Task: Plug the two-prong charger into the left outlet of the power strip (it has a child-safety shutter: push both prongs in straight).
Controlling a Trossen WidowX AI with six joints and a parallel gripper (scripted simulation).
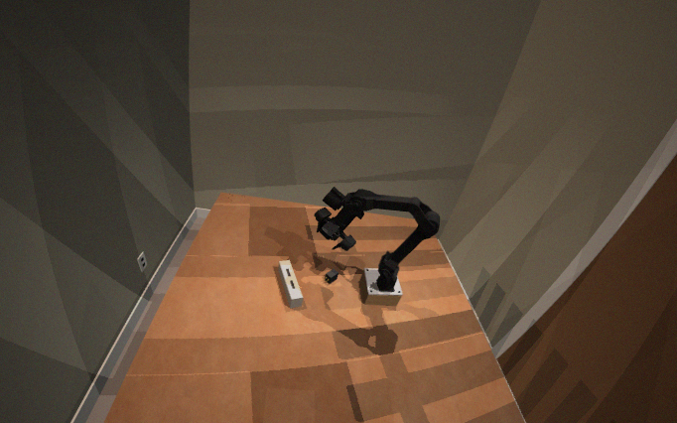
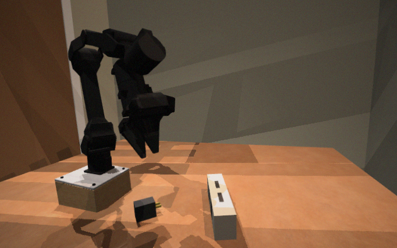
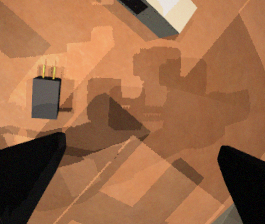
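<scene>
The black two-prong charger is 4 cm behind my gripper tip, 6 cm to the left of it and 16 cm below it.
</scene>
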